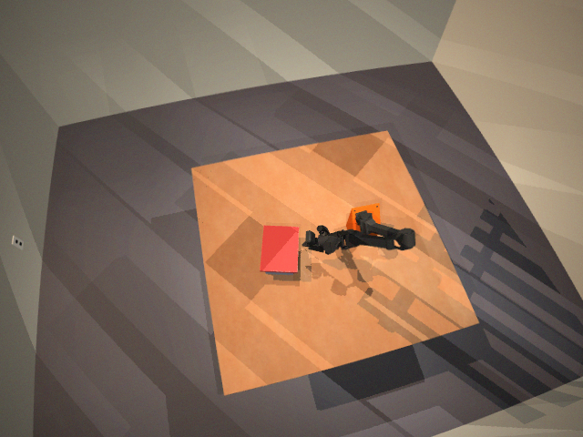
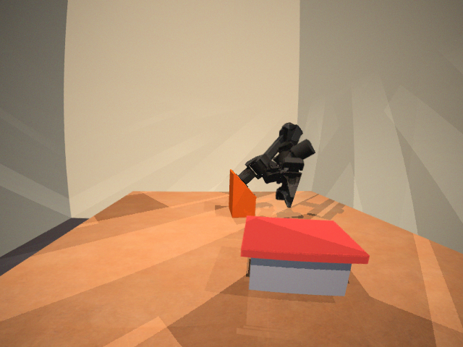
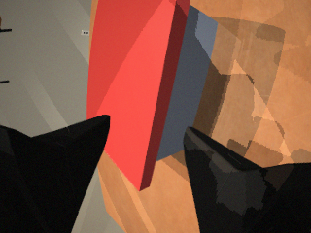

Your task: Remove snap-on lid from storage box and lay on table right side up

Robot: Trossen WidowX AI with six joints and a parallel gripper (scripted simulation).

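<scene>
The red lid lies 12 cm ahead of my gripper tip, 5 cm to the right of it and 4 cm below it. Round my gripper tip: grey storage box: 12 cm ahead, 5 cm to the right, 9 cm below.
</scene>
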